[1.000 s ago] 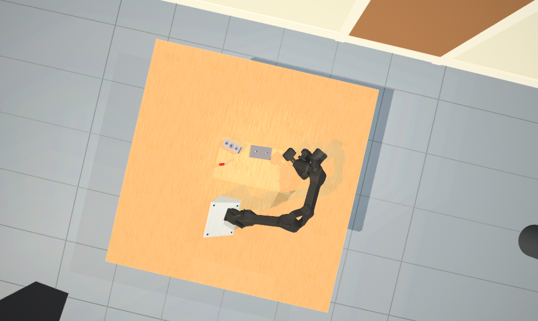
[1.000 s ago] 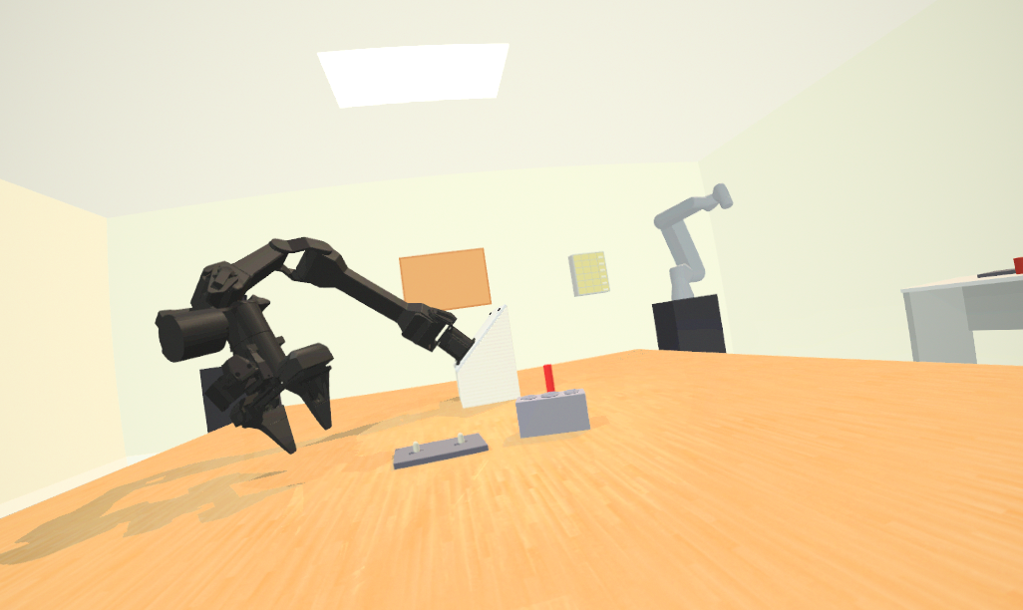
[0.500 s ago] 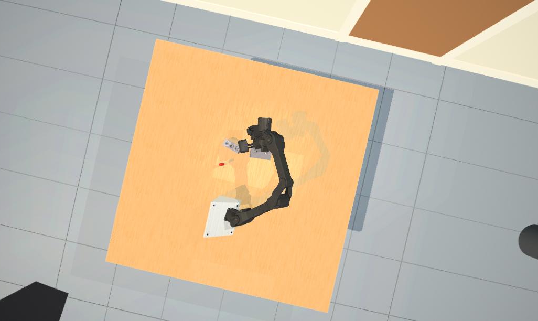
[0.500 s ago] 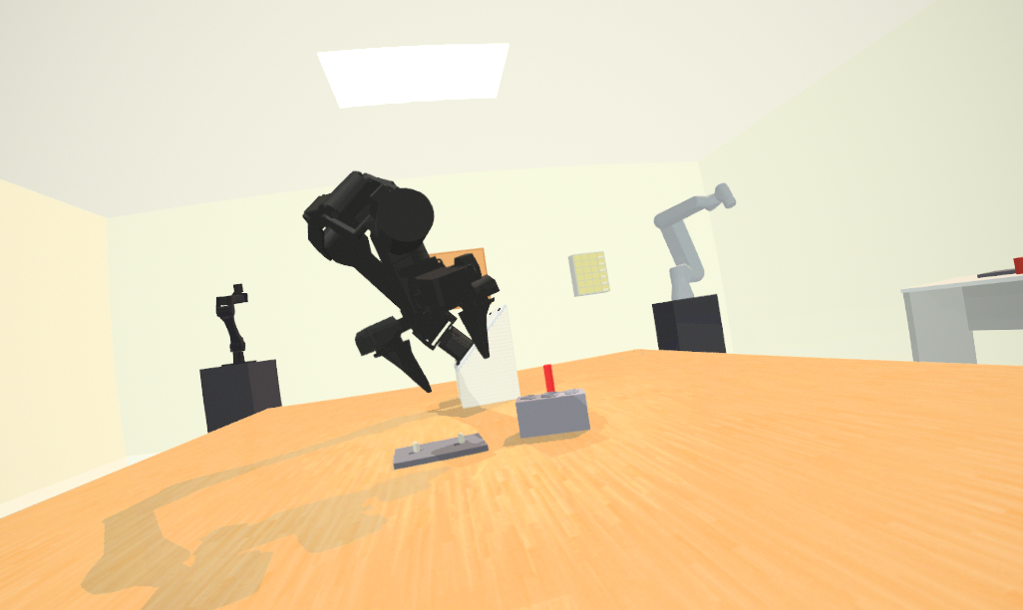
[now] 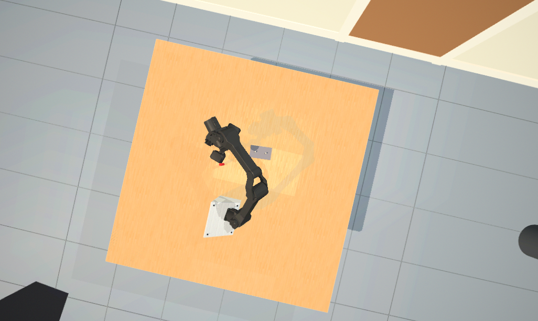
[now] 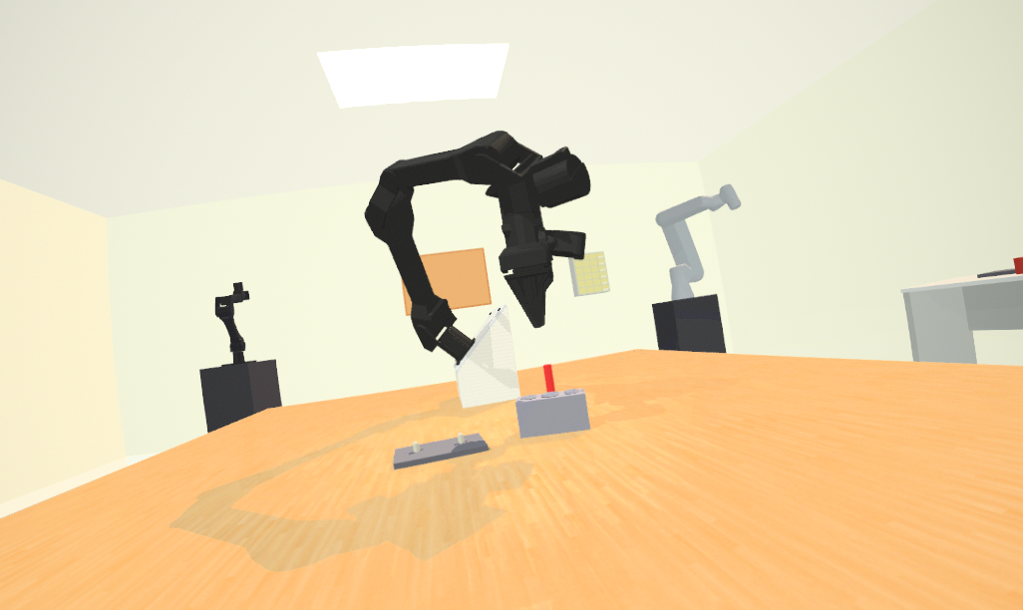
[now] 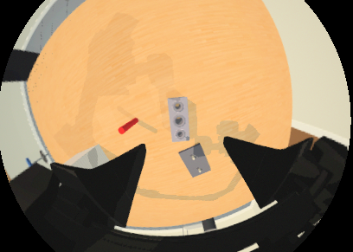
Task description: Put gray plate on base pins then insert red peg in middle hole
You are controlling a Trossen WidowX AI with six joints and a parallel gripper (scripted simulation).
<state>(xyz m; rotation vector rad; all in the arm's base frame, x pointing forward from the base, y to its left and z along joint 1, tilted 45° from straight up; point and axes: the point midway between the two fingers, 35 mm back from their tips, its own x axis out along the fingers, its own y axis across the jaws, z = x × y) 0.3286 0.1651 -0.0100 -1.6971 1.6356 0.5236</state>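
My gripper tip is 11 cm above the gray plate. The rest, counted from my gripper tip: red peg: 11 cm behind, 2 cm to the left, 11 cm below; base: 2 cm ahead, 16 cm to the right, 14 cm below.
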